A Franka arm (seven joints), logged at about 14 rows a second.
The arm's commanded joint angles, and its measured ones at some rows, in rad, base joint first. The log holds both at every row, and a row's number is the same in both.
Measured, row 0: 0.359, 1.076, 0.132, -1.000, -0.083, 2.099, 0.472
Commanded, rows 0 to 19: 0.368, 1.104, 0.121, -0.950, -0.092, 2.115, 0.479; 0.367, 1.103, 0.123, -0.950, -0.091, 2.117, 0.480; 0.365, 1.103, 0.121, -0.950, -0.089, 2.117, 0.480; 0.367, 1.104, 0.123, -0.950, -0.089, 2.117, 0.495; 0.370, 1.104, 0.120, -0.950, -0.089, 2.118, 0.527; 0.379, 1.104, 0.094, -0.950, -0.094, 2.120, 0.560; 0.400, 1.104, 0.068, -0.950, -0.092, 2.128, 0.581; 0.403, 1.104, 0.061, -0.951, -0.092, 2.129, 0.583; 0.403, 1.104, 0.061, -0.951, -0.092, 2.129, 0.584; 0.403, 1.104, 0.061, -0.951, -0.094, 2.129, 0.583; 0.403, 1.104, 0.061, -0.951, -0.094, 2.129, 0.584; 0.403, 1.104, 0.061, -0.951, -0.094, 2.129, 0.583; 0.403, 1.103, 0.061, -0.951, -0.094, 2.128, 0.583; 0.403, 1.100, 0.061, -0.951, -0.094, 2.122, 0.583; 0.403, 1.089, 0.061, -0.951, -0.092, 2.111, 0.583; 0.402, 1.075, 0.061, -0.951, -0.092, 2.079, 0.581; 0.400, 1.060, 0.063, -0.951, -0.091, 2.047, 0.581; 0.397, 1.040, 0.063, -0.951, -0.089, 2.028, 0.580; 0.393, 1.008, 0.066, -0.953, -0.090, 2.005, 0.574; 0.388, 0.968, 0.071, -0.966, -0.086, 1.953, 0.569
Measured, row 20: 0.386, 1.053, 0.074, -0.943, -0.083, 2.038, 0.554
